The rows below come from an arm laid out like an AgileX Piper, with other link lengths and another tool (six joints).
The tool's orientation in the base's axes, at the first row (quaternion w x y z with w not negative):
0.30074, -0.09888, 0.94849, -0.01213
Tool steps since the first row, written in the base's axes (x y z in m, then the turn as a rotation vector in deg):
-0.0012, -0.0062, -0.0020, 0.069, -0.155, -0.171
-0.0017, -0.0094, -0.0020, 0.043, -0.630, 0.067
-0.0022, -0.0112, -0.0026, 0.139, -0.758, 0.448
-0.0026, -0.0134, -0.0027, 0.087, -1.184, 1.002
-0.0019, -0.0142, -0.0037, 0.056, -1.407, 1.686
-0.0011, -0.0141, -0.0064, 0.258, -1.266, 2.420
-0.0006, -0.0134, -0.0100, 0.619, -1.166, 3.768
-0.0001, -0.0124, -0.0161, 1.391, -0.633, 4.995
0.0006, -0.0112, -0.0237, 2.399, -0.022, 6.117
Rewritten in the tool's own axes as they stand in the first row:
0.0033, -0.0057, 0.0007, 0.072, -0.150, 0.174
0.0043, -0.0087, 0.0003, 0.050, -0.631, -0.053
0.0054, -0.0104, 0.0005, -0.218, -0.805, -0.315
0.0062, -0.0124, 0.0002, -0.408, -1.259, -0.814
0.0064, -0.0133, 0.0014, -0.728, -1.528, -1.400
0.0073, -0.0131, 0.0041, -1.334, -1.487, -1.880
0.0088, -0.0122, 0.0074, -2.408, -1.565, -2.773
0.0116, -0.0108, 0.0127, -3.826, -1.283, -3.316
0.0152, -0.0091, 0.0193, -5.389, -0.959, -3.635

